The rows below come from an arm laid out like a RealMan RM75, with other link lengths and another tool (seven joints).
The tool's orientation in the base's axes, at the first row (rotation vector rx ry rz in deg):
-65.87 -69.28 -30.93
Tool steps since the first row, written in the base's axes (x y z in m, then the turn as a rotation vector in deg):
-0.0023 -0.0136 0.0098 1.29 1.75 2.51
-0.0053 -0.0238 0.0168 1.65 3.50 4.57
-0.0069 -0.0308 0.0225 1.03 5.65 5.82
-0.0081 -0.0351 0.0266 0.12 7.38 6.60
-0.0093 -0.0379 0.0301 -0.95 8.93 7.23
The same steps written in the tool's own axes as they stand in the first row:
0.0051 -0.0110 -0.0119 3.13 0.76 0.82
0.0082 -0.0201 -0.0202 5.54 0.91 2.09
0.0112 -0.0263 -0.0261 6.98 0.72 4.20
0.0136 -0.0306 -0.0297 7.80 0.31 6.10
0.0158 -0.0340 -0.0320 8.38 -0.25 7.91

